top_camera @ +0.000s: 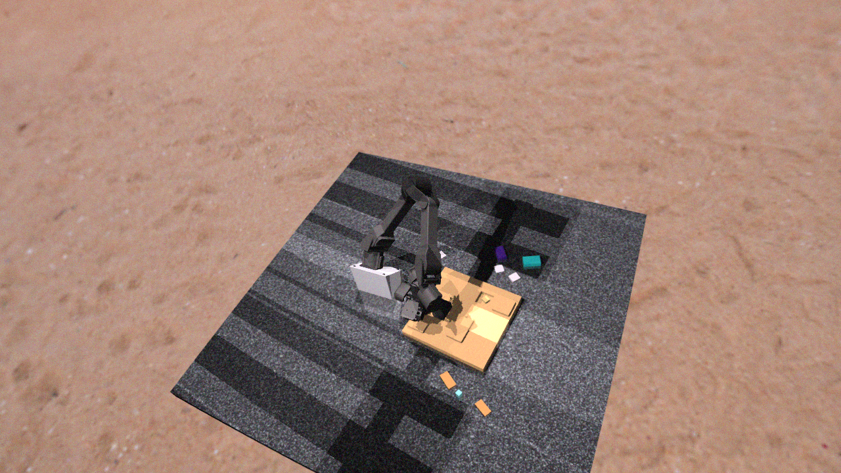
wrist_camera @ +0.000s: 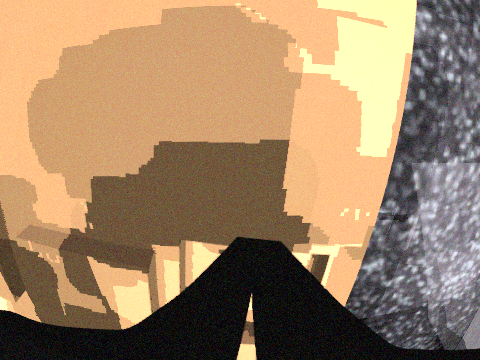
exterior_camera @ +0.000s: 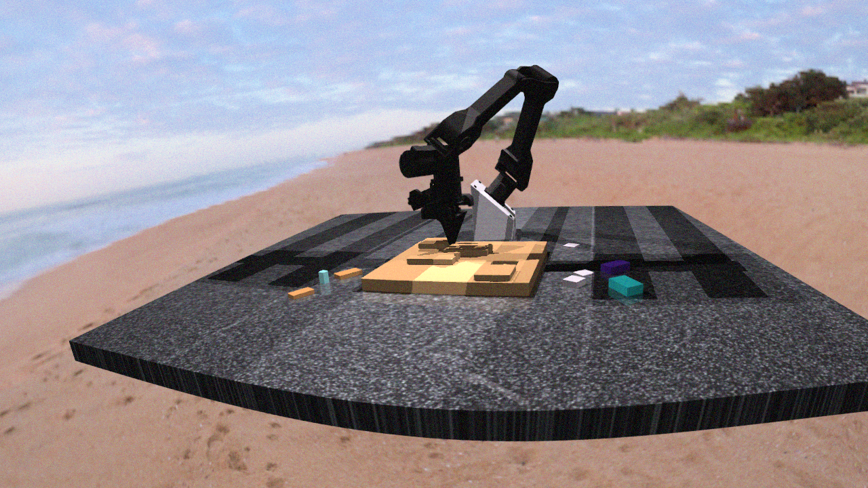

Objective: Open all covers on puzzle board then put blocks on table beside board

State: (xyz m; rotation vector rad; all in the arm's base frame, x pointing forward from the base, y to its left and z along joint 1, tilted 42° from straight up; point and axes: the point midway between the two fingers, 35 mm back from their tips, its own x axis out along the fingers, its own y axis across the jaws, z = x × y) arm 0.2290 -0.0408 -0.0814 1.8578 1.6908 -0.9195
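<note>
My gripper tip is now 120 mm short of the tan puzzle board and 40 mm to the right of it. Also, from my gripper tip: purple block: 340 mm to the left, 170 mm ahead, 20 mm below; then small cyan block: 220 mm to the right, 190 mm ahead, 10 mm below.
</note>
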